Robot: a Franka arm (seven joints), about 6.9 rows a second.
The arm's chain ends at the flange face. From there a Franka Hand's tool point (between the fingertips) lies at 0.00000 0.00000 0.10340 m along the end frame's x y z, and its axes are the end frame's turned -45 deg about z.
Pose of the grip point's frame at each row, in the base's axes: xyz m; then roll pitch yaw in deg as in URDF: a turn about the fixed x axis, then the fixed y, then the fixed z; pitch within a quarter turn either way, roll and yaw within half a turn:
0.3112 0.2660 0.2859 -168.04 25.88 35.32
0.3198 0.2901 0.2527 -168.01 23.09 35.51
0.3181 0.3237 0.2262 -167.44 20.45 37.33
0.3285 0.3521 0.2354 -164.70 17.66 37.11
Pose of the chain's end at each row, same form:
0.3596 0.2740 0.3769 168.64 26.13 -15.08
0.3646 0.2957 0.3457 171.02 24.36 -13.89
0.3598 0.3272 0.3208 173.58 23.03 -11.25
0.3691 0.3486 0.3304 177.71 23.10 -10.75

